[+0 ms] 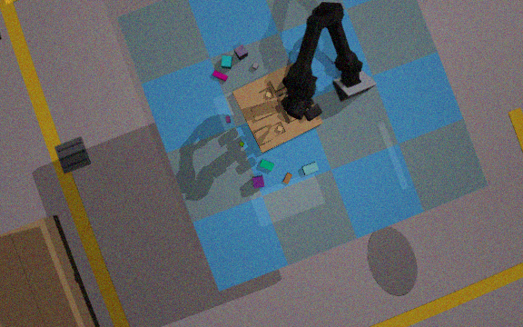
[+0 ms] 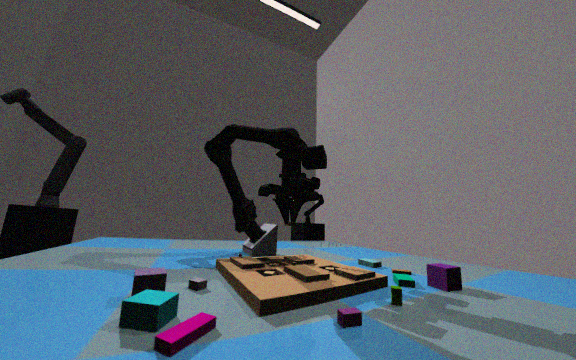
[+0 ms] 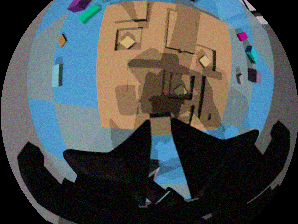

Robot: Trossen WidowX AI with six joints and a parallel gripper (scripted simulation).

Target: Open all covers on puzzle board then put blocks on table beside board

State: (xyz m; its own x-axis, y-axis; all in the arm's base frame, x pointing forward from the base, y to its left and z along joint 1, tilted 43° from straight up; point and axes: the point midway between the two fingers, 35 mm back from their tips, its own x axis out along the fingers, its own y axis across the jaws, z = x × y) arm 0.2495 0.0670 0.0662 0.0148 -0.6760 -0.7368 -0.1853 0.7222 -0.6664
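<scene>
The pale teal block lies 27 cm to the left of my gripper tip, 12 cm below it and 4 cm ahead of it. Also, from my gripper tip: lime block: 28 cm ahead, 11 cm below, 6 cm to the left; green block: 21 cm ahead, 19 cm to the left, 12 cm below; grey block: 23 cm to the right, 12 cm below, 9 cm ahead.
</scene>
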